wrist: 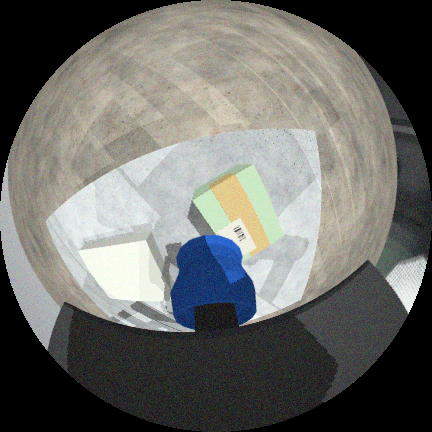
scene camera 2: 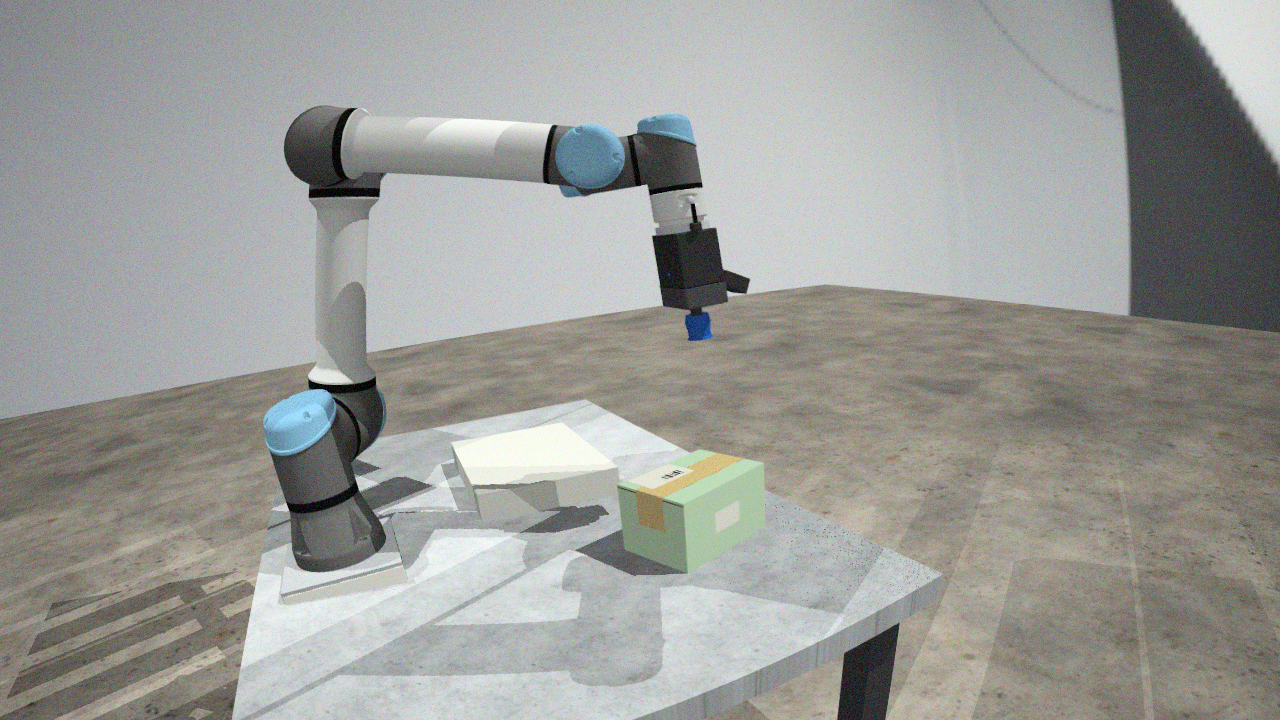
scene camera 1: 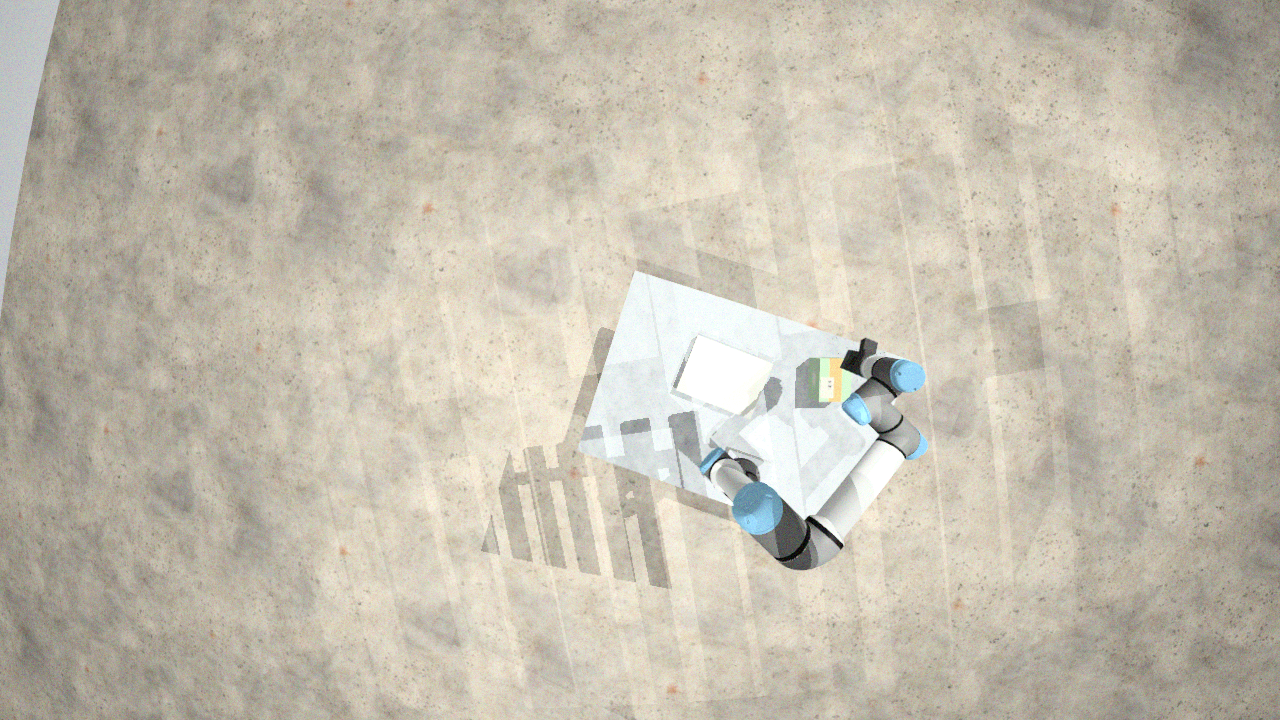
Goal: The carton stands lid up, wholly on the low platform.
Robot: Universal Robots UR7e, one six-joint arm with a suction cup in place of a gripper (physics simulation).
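Seen in the pictures: end effector, tool point: (wrist: 209,262) (scene camera 2: 700,337); arm's base, origin of the base link: (scene camera 2: 340,548).
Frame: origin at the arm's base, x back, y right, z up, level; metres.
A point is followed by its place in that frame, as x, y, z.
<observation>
The light green carton (scene camera 1: 828,385) {-0.476, 0.133, 0.077} (scene camera 2: 723,514) {-0.519, 0.207, 0.033} (wrist: 241,200) {-0.543, 0.145, 0.077} stands on the table with its taped lid up. Orange tape and a white barcode label show on its top. The low, cream-white platform (scene camera 1: 720,374) {-0.354, -0.251, 0.024} (scene camera 2: 532,454) {-0.362, -0.223, 0.024} (wrist: 125,270) {-0.381, -0.191, 0.024} lies apart from the carton, to its left in scene camera 1. The platform's top bears no carton. My gripper, a blue suction cup (scene camera 2: 699,331) (wrist: 210,245), is open and holds nothing. It hangs well above table height in scene camera 2. In the wrist view it covers a lower corner of the carton. The cup itself is hidden in scene camera 1.
The grey-white table (scene camera 1: 626,358) {-0.261, -0.631, -0.023} (scene camera 2: 760,617) {-0.475, 0.379, -0.024} (wrist: 112,197) {-0.589, -0.167, -0.024} carries both things. The arm's base (scene camera 2: 335,528) {-0.010, 0.061, 0.058} stands on a flat plate at one table edge. The forearm reaches high across the table. Shadows of the arm fall on the table top.
</observation>
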